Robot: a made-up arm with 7 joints. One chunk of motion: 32 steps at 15 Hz.
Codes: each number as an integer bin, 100 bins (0 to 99) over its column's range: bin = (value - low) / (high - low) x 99, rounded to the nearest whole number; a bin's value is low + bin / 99 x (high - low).
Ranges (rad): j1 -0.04..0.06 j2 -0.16..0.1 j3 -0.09..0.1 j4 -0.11..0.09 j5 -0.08..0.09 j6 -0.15..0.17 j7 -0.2..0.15
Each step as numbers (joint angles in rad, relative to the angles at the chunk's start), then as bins.
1 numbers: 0.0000 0.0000 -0.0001 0.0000 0.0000 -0.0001 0.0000
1 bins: 40 61 47 54 47 46 57
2 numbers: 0.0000 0.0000 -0.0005 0.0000 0.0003 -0.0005 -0.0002
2 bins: 40 61 47 54 47 46 57
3 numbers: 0.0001 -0.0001 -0.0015 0.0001 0.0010 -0.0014 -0.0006
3 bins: 40 61 46 54 47 46 56
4 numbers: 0.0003 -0.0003 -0.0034 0.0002 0.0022 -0.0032 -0.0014
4 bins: 40 61 45 55 48 45 56
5 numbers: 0.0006 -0.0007 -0.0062 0.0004 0.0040 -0.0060 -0.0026
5 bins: 40 61 44 55 49 45 56
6 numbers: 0.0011 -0.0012 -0.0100 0.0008 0.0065 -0.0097 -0.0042
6 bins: 41 60 42 55 50 43 55
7 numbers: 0.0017 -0.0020 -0.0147 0.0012 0.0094 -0.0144 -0.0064
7 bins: 41 60 39 55 52 42 55
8 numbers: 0.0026 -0.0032 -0.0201 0.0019 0.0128 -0.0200 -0.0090
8 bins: 42 60 36 55 54 40 54
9 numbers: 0.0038 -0.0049 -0.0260 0.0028 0.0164 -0.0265 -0.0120
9 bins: 43 59 33 56 56 38 53
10 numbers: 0.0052 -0.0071 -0.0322 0.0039 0.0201 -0.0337 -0.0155
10 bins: 45 58 30 56 58 36 52
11 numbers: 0.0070 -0.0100 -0.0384 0.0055 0.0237 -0.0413 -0.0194
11 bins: 47 57 27 57 60 34 51
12 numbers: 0.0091 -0.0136 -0.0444 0.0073 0.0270 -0.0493 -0.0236
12 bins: 49 56 24 58 62 31 50
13 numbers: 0.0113 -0.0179 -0.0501 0.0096 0.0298 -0.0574 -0.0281
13 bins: 51 54 21 59 64 29 49
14 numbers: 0.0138 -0.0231 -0.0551 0.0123 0.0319 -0.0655 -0.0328
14 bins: 53 52 18 61 65 26 47
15 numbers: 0.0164 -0.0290 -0.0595 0.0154 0.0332 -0.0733 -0.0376
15 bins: 56 50 16 62 66 24 46
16 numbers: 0.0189 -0.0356 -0.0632 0.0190 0.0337 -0.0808 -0.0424
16 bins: 58 47 14 64 66 21 45
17 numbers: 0.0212 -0.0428 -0.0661 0.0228 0.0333 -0.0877 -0.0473
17 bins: 61 45 12 66 66 19 43
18 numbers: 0.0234 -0.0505 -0.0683 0.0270 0.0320 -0.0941 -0.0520
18 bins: 63 42 11 68 65 17 42
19 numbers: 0.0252 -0.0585 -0.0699 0.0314 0.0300 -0.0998 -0.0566
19 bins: 65 39 10 70 64 16 41
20 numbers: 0.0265 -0.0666 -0.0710 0.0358 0.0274 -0.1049 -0.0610
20 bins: 66 36 10 72 63 14 39
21 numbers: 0.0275 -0.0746 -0.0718 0.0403 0.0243 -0.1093 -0.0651
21 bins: 67 33 9 74 61 13 38
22 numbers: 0.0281 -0.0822 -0.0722 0.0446 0.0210 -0.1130 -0.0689
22 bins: 67 30 9 77 59 11 37
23 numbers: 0.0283 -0.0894 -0.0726 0.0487 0.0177 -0.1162 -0.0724
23 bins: 68 27 9 79 57 10 36
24 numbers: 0.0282 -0.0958 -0.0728 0.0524 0.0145 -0.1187 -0.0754
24 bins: 68 24 9 80 55 10 35
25 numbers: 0.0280 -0.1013 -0.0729 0.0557 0.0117 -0.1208 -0.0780
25 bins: 67 22 9 82 53 9 35
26 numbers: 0.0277 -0.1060 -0.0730 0.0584 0.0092 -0.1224 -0.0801
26 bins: 67 21 9 83 52 9 34
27 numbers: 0.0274 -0.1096 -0.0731 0.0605 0.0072 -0.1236 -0.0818
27 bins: 67 19 9 84 51 8 33
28 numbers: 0.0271 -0.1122 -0.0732 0.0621 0.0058 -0.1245 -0.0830
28 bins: 66 18 9 85 50 8 33
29 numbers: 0.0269 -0.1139 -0.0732 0.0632 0.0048 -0.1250 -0.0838
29 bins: 66 18 9 86 49 8 33
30 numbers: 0.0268 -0.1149 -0.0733 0.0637 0.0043 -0.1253 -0.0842
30 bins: 66 17 9 86 49 8 33
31 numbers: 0.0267 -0.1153 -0.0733 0.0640 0.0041 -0.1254 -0.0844
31 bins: 66 17 9 86 49 8 33
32 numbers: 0.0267 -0.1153 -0.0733 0.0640 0.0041 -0.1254 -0.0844
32 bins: 66 17 9 86 49 8 33
